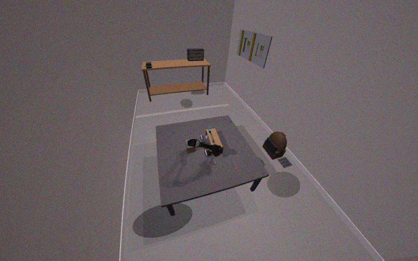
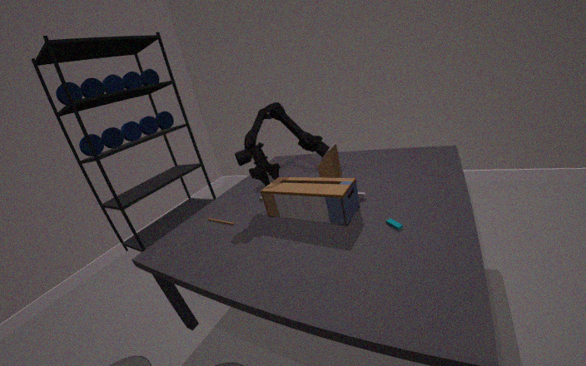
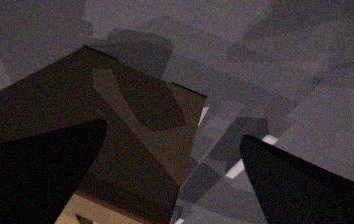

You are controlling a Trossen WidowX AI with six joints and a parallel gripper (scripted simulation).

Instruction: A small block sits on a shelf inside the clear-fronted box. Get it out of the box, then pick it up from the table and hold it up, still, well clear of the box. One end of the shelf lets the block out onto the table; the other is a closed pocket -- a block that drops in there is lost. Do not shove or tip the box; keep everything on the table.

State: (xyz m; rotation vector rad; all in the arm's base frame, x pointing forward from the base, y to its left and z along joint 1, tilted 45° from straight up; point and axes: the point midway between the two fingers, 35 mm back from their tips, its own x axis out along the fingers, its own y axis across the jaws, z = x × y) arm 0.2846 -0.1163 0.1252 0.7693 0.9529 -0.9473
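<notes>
Right now my gripper tip is 220 mm to the right of the wooden box, 30 mm above it and 10 mm short of it. Round my gripper tip: teal block 580 mm to the left, 80 mm below, 80 mm ahead; thin wooden stick 230 mm ahead, 190 mm to the right, 80 mm below.
</notes>
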